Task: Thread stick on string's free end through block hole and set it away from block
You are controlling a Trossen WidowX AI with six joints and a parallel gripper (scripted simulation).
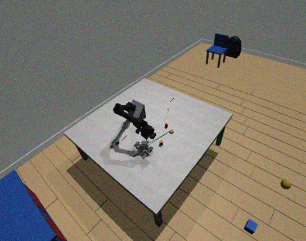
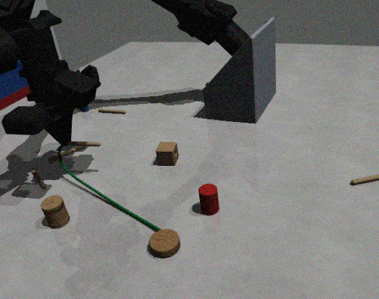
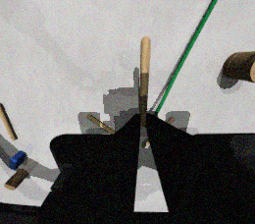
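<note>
Right now the wooden block is 160 mm to the left of my gripper tip, 70 mm behind it and 40 mm below it. From my gripper tip the other things lie so: red cylinder: 280 mm to the left, 40 mm below, 40 mm ahead; blue piece: 240 mm behind, 160 mm to the right, 50 mm below; round wooden button: 240 mm to the left, 120 mm ahead, 50 mm below.
</note>
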